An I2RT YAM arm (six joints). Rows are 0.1 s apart.
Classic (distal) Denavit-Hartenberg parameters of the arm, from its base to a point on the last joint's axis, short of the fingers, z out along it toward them. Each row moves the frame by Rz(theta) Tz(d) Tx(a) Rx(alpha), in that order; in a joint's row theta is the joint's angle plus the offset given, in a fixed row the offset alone. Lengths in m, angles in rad.
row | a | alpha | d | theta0
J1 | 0.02 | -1.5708 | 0.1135 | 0
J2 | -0.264 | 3.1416 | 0 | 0
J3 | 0.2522 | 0 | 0 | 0.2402
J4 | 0.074 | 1.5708 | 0 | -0.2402
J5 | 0 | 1.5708 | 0 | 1.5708
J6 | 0 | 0 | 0.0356 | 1.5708
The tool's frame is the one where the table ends.
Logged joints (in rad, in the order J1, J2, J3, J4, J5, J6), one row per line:
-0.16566, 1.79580, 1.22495, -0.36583, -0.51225, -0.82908
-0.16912, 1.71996, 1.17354, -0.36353, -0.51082, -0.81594
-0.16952, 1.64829, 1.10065, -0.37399, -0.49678, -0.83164
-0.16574, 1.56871, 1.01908, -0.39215, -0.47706, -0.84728
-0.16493, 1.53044, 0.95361, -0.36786, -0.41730, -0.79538
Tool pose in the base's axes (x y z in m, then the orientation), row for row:
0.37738, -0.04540, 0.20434, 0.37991, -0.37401, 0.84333, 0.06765
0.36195, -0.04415, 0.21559, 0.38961, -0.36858, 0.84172, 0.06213
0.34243, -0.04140, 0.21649, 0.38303, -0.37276, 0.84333, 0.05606
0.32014, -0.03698, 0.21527, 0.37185, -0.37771, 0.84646, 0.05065
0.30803, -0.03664, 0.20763, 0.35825, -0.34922, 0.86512, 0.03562
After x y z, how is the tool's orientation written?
As a quaternion, w x y z.
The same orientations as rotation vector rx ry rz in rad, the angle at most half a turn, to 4 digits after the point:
-0.9551, 2.1536, 0.1728
-0.9369, 2.1397, 0.1579
-0.9505, 2.1504, 0.1429
-0.9682, 2.1698, 0.1298
-0.9010, 2.2321, 0.0919

